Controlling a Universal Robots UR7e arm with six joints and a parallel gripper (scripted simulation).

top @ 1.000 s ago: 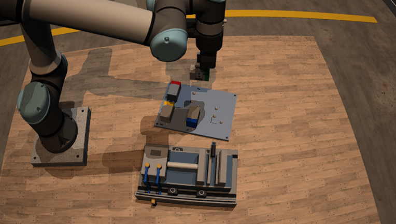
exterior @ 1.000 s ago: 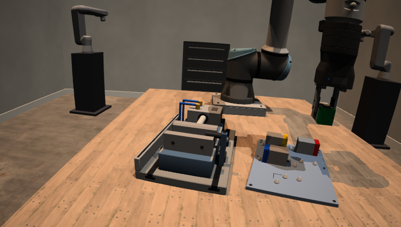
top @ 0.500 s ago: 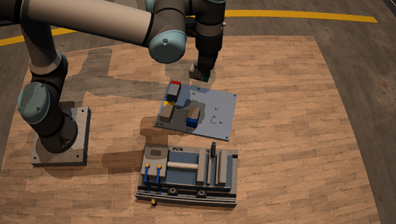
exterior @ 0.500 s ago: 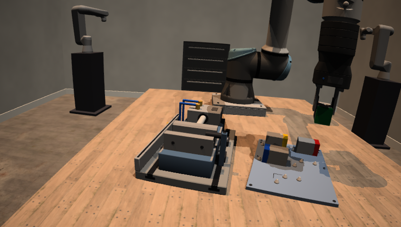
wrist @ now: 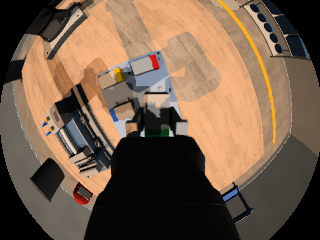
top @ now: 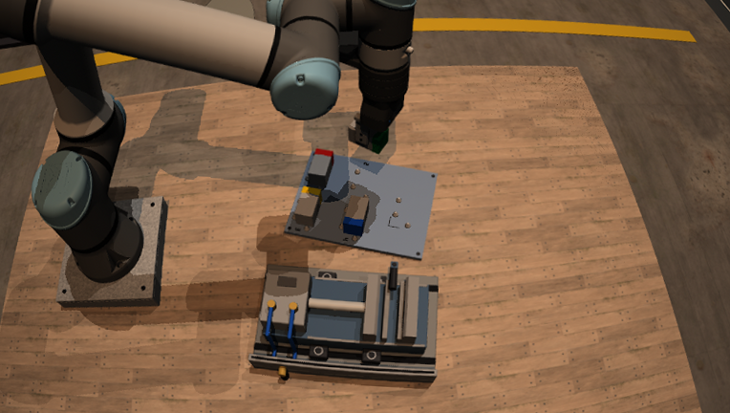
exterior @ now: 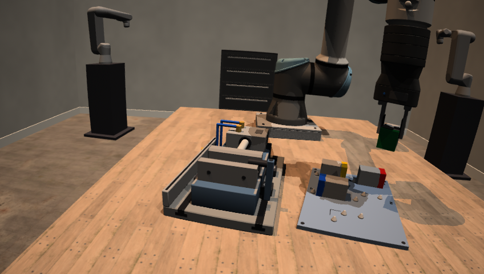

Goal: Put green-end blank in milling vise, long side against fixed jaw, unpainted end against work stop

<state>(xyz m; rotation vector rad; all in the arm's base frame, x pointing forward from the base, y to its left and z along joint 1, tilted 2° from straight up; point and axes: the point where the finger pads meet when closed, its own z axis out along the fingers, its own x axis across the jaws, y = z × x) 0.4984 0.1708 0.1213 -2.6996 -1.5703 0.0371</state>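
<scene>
Right now the green-ended blank is 2 cm below my hand. Also, from my hand: red-ended blank: 14 cm below, 9 cm behind, 2 cm to the left; grey plate: 17 cm below, 4 cm to the right, 1 cm behind; blue-ended blank: 14 cm below, 9 cm to the right, 2 cm behind.
</scene>
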